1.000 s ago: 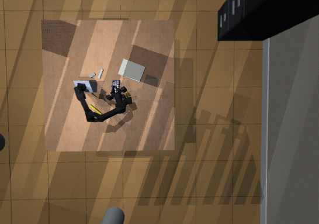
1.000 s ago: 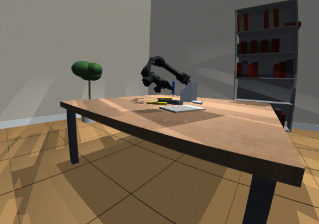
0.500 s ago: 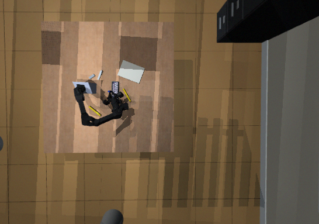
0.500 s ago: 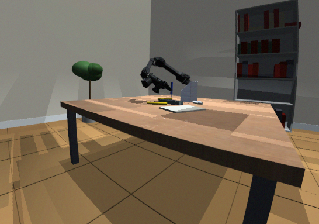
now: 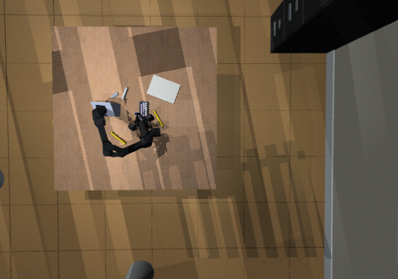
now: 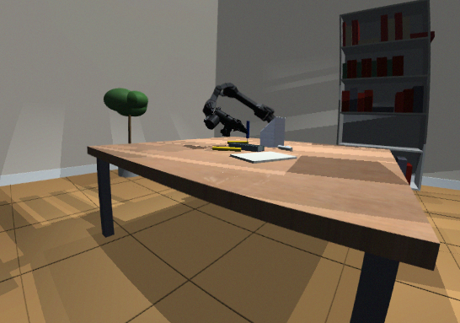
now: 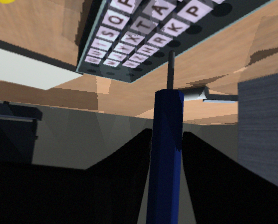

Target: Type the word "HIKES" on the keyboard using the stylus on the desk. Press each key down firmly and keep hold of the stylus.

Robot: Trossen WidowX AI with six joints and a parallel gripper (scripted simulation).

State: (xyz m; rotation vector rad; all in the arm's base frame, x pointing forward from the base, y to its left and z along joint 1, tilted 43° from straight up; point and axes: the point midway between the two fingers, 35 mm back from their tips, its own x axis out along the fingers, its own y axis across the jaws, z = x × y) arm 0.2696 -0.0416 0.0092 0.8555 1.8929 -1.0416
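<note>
The blue stylus lies 1 cm below my gripper tip. Also, from my gripper tip: stylus tip: 5 cm below; white paper sheet: 21 cm to the left, 16 cm ahead, 8 cm below.
</note>
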